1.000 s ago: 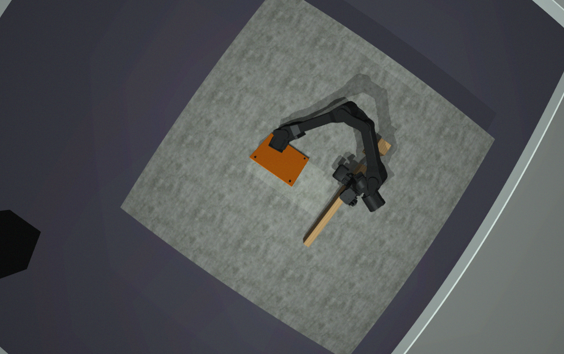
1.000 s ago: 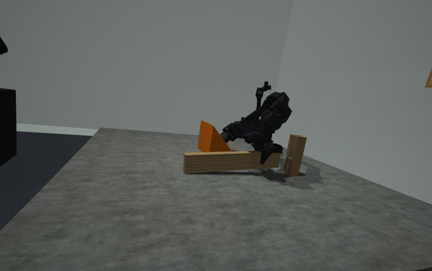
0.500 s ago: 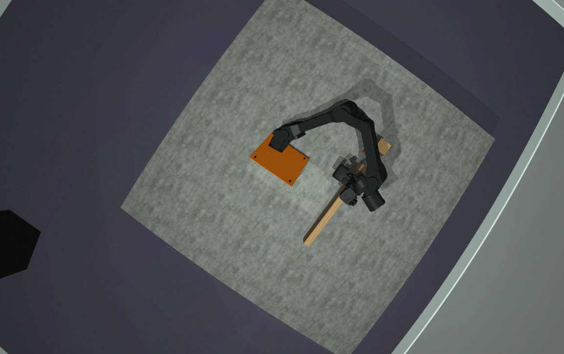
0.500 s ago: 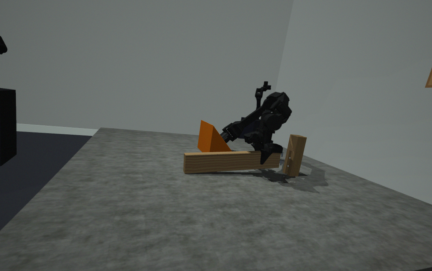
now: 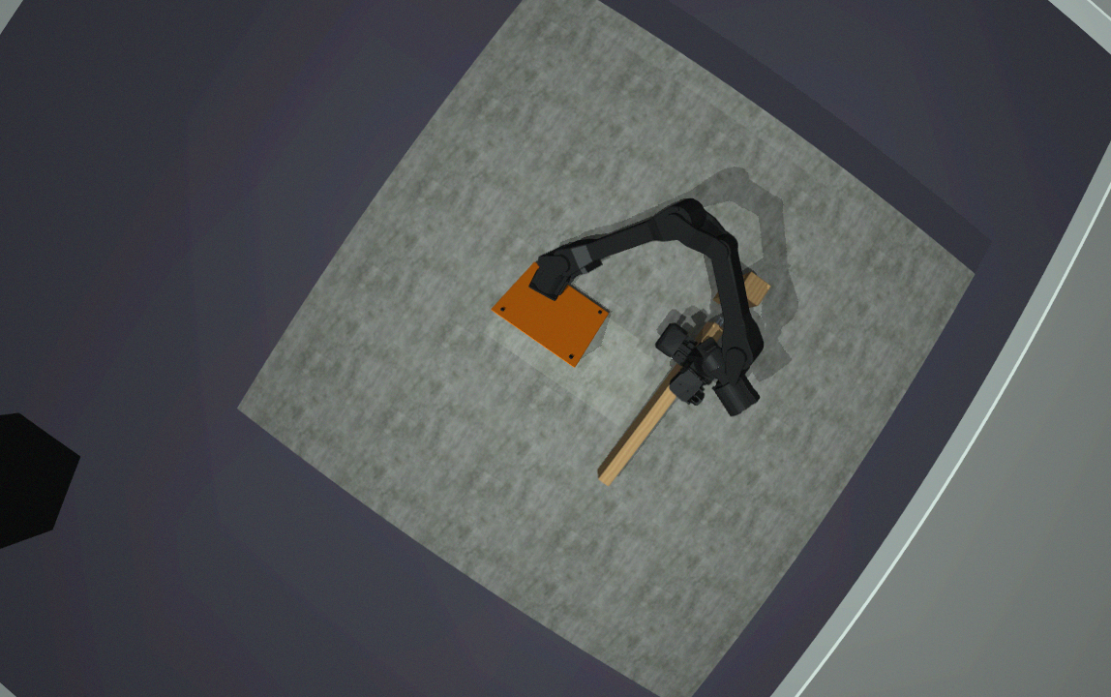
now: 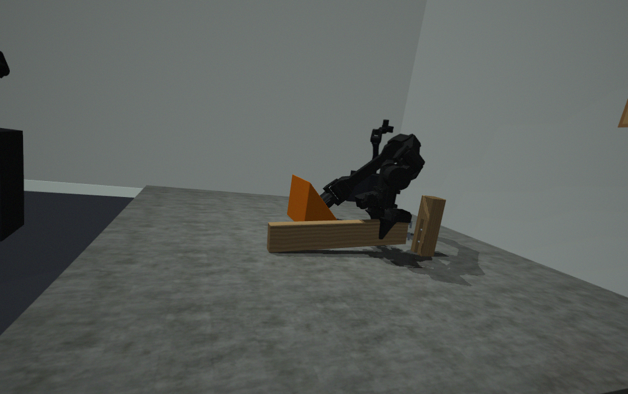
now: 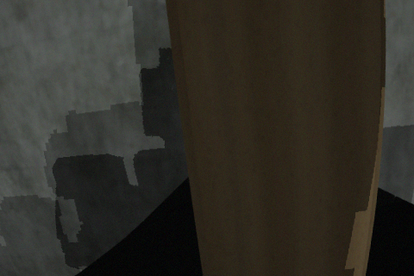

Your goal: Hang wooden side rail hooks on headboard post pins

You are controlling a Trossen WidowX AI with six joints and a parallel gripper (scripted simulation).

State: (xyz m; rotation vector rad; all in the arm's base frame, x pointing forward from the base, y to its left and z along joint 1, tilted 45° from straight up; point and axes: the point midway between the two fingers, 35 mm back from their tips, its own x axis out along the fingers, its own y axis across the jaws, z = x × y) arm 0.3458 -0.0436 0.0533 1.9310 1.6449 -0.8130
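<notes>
The headboard post is 2 cm ahead of my gripper tip, 17 cm to the left of it and 4 cm above it.
</notes>
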